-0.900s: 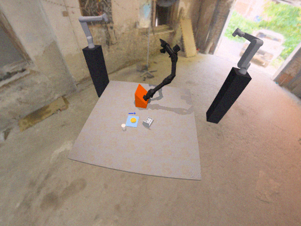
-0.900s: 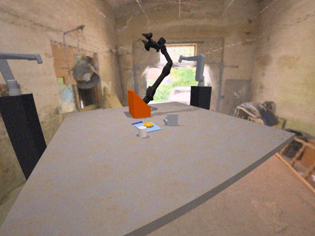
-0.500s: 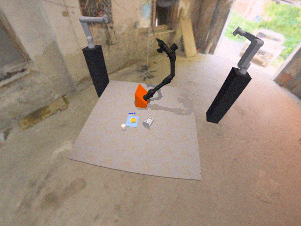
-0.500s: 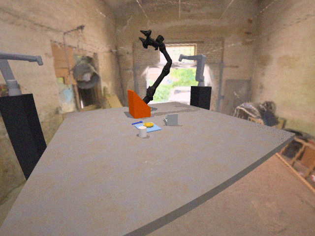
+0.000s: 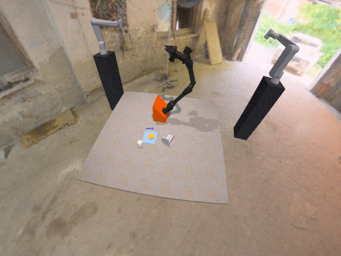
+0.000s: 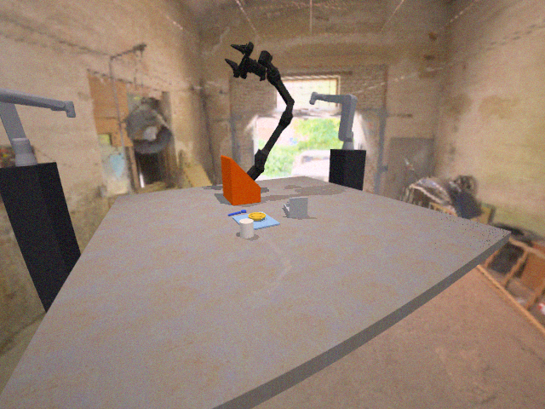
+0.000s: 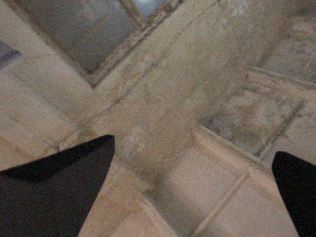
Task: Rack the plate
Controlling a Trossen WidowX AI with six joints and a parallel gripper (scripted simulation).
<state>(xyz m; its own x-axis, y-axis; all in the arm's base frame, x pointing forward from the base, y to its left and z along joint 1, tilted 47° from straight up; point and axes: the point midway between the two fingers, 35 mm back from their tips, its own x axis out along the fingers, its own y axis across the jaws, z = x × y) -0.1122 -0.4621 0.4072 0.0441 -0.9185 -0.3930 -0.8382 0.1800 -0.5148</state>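
The yellow plate is 71 cm below my gripper tip and 46 cm ahead of it. Round my gripper tip: grey dish rack (70 cm below, 43 cm ahead, 17 cm to the left); then blue spoon (72 cm below, 35 cm ahead, 5 cm to the right); then light blue mat (72 cm below, 47 cm ahead, 1 cm to the right).
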